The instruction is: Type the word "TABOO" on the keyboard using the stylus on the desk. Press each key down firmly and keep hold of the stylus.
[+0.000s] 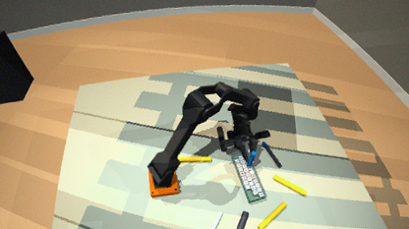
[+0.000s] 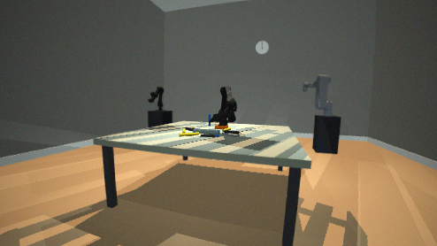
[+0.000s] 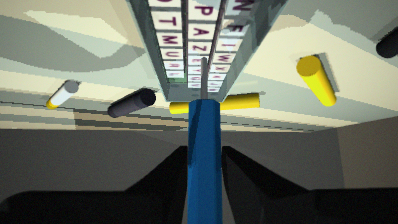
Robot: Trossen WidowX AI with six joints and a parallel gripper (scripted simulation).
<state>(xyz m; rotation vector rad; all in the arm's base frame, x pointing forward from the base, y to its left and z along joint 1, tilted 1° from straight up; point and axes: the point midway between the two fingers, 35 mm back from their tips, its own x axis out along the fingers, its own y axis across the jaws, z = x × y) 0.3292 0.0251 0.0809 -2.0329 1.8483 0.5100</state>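
The blue stylus is 10 mm below my gripper tip. The rest, counted from my gripper tip: blue-tipped dark pen 130 mm ahead, 80 mm to the left, 80 mm below; white-and-yellow pen 180 mm behind, 210 mm to the right, 80 mm below; grey stylus tip 50 mm below.
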